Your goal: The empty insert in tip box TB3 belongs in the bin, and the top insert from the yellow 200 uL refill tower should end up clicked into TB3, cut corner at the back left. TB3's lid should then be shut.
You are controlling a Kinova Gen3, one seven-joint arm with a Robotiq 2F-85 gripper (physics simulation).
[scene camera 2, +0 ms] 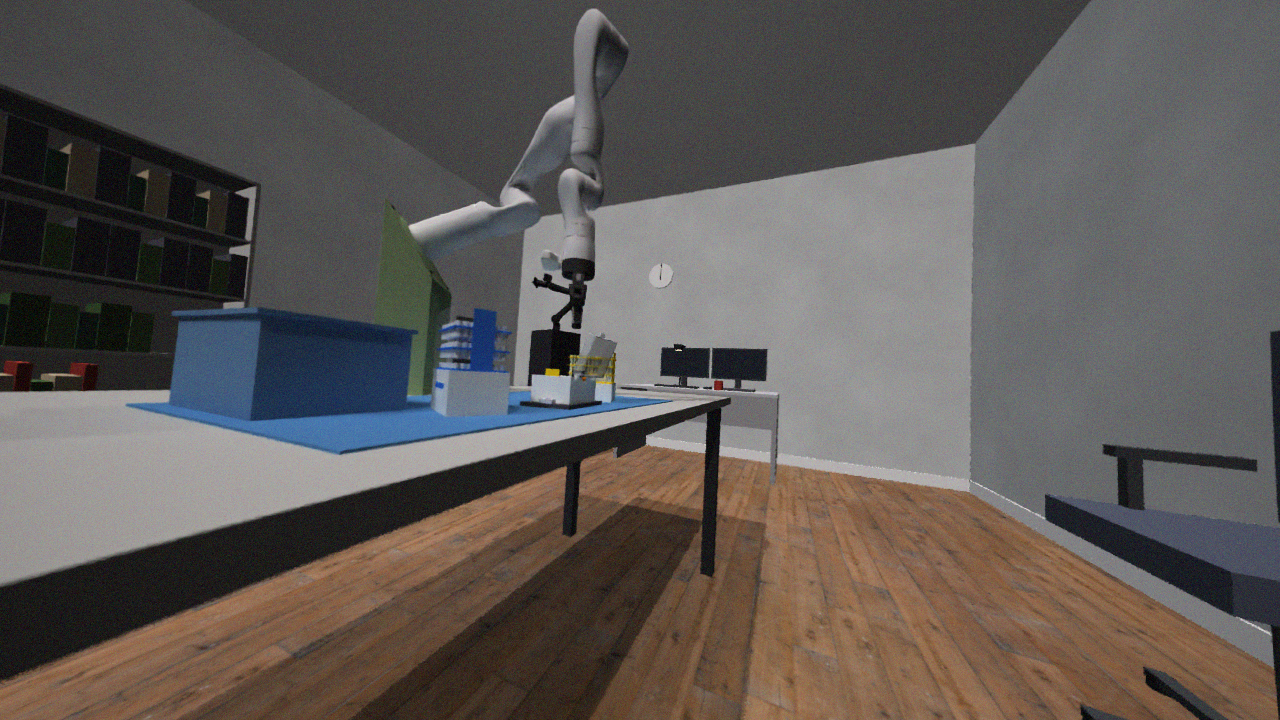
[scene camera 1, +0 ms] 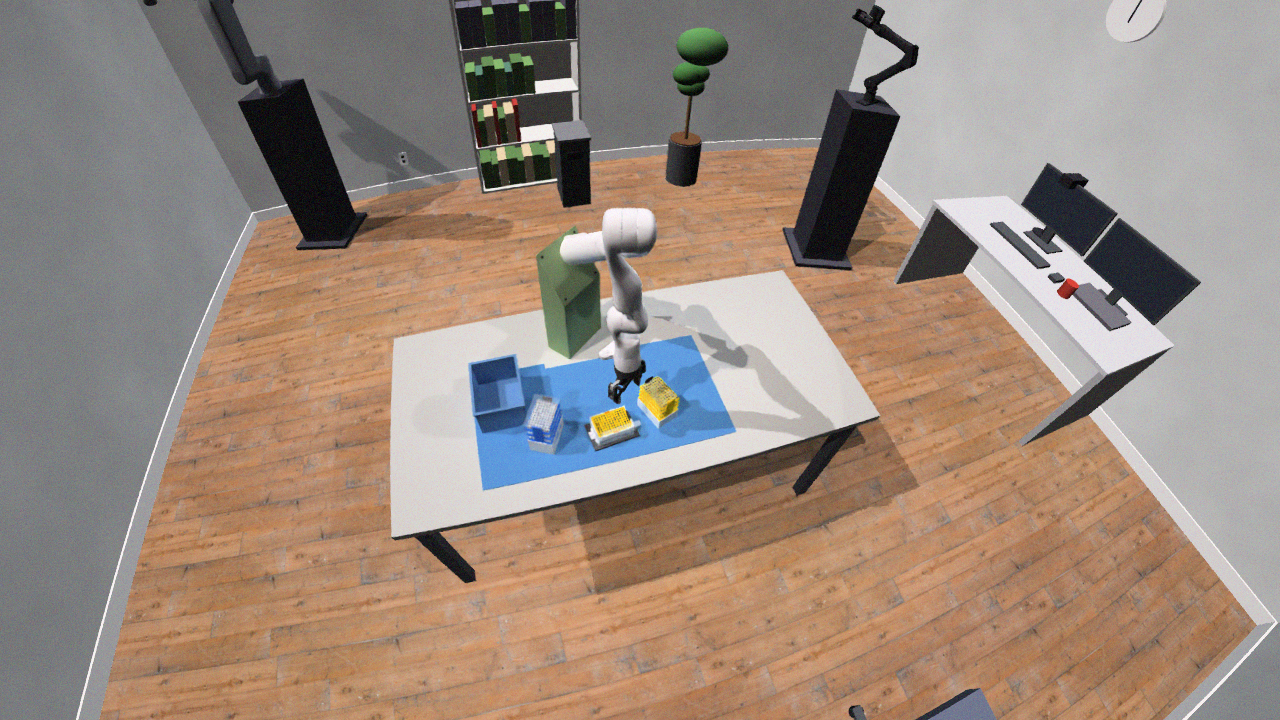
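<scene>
My gripper [scene camera 1: 628,382] [scene camera 2: 577,320] is open and empty, pointing down above the mat, behind the middle box and beside the yellow tower. The middle box [scene camera 1: 614,432] [scene camera 2: 561,390], apparently TB3, is white, has a yellow top and sits on a dark base plate. A pale tilted panel [scene camera 2: 598,355], apparently a raised lid, shows behind it in scene camera 2; whose it is I cannot tell. The yellow refill tower [scene camera 1: 658,399] stands to the right and is partly hidden in scene camera 2. The blue bin [scene camera 1: 497,391] [scene camera 2: 295,365] stands at the left. Labels and cut corners are too small to see.
A blue-and-white tower [scene camera 1: 544,422] [scene camera 2: 471,390] stands between the bin and the middle box. All stand on a blue mat [scene camera 1: 510,470] [scene camera 2: 331,437] on the pale table [scene camera 1: 429,501]. The arm's green pedestal [scene camera 1: 569,308] [scene camera 2: 404,300] rises at the table's back.
</scene>
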